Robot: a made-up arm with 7 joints. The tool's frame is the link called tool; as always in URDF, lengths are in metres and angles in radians. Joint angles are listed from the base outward.
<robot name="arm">
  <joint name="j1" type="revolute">
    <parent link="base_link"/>
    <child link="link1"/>
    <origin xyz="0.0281 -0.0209 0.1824"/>
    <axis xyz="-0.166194 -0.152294 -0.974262"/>
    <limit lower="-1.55" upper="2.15"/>
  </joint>
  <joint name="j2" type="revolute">
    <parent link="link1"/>
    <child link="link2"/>
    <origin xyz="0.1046 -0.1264 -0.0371"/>
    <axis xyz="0 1 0"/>
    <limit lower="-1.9" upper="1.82"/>
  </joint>
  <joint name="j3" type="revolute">
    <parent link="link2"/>
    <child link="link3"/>
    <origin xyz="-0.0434 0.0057 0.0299"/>
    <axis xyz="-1 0 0"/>
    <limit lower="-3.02" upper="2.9"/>
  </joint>
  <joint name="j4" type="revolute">
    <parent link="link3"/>
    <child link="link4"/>
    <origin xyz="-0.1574 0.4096 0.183"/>
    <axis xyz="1 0 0"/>
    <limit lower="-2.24" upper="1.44"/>
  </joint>
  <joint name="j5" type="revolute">
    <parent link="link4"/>
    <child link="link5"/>
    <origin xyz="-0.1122 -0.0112 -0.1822"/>
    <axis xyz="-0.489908 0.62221 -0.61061"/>
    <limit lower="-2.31" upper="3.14"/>
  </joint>
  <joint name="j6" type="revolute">
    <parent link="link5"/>
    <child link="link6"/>
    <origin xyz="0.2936 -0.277 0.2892"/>
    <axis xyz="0 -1 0"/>
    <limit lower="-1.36" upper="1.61"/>
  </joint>
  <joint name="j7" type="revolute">
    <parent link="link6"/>
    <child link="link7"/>
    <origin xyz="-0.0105 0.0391 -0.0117"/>
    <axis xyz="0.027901 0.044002 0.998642"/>
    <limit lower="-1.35" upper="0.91"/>
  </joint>
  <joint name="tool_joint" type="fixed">
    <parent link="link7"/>
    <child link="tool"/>
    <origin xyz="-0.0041 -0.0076 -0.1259" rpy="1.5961 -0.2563 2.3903"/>
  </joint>
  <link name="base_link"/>
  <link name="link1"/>
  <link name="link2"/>
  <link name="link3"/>
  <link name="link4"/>
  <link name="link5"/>
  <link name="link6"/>
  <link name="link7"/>
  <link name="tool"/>
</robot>
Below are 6 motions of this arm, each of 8 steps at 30 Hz.
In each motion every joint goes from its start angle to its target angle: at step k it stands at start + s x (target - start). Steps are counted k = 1, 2, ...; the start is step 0. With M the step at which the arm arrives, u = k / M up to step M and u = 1 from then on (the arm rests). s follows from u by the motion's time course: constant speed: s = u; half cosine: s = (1 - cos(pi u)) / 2; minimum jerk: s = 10 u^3 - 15 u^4 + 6 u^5.
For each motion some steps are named. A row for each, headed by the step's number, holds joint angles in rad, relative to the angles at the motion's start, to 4 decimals.
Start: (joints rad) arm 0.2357 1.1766 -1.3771 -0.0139 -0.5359 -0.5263 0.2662
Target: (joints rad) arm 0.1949 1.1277 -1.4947 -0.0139 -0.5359 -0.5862 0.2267
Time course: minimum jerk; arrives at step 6
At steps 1, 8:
1: -0.0014 -0.0017 -0.0042 0.0000 0.0000 -0.0021 -0.0014
8: -0.0408 -0.0489 -0.1176 0.0000 0.0000 -0.0599 -0.0395

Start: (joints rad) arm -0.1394 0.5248 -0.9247 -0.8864 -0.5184 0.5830 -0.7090
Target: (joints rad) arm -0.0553 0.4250 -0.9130 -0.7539 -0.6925 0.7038 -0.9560
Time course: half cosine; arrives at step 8
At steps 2, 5, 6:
2: 0.0123 -0.0146 0.0017 0.0194 -0.0255 0.0177 -0.0362
5: 0.0581 -0.0690 0.0081 0.0916 -0.1204 0.0835 -0.1708
6: 0.0718 -0.0852 0.0100 0.1131 -0.1486 0.1031 -0.2108

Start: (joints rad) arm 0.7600 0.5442 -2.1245 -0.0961 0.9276 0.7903 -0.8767
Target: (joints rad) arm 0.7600 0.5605 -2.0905 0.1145 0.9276 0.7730 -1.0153
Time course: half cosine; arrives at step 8
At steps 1, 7, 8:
1: 0.0000 0.0006 0.0013 0.0080 0.0000 -0.0007 -0.0053
7: 0.0000 0.0157 0.0327 0.2026 0.0000 -0.0166 -0.1333
8: 0.0000 0.0163 0.0340 0.2106 0.0000 -0.0173 -0.1386

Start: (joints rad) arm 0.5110 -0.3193 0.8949 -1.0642 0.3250 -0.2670 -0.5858
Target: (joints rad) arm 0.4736 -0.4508 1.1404 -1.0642 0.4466 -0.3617 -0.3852
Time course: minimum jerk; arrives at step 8
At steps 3, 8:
3: -0.0103 -0.0362 0.0676 0.0000 0.0335 -0.0261 0.0552
8: -0.0374 -0.1315 0.2455 0.0000 0.1216 -0.0947 0.2006

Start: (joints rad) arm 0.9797 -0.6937 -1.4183 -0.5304 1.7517 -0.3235 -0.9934
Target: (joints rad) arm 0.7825 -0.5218 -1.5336 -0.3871 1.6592 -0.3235 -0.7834
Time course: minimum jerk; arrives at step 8
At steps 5, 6, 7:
5: -0.1429 0.1246 -0.0836 0.1039 -0.0670 0.0000 0.1522
6: -0.1768 0.1541 -0.1034 0.1285 -0.0829 0.0000 0.1883
7: -0.1940 0.1691 -0.1134 0.1410 -0.0910 0.0000 0.2066

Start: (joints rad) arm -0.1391 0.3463 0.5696 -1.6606 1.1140 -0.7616 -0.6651
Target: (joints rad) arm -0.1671 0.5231 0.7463 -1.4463 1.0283 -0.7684 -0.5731
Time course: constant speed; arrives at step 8
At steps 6, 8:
6: -0.0210 0.1326 0.1325 0.1607 -0.0643 -0.0051 0.0690
8: -0.0280 0.1768 0.1767 0.2143 -0.0857 -0.0068 0.0920

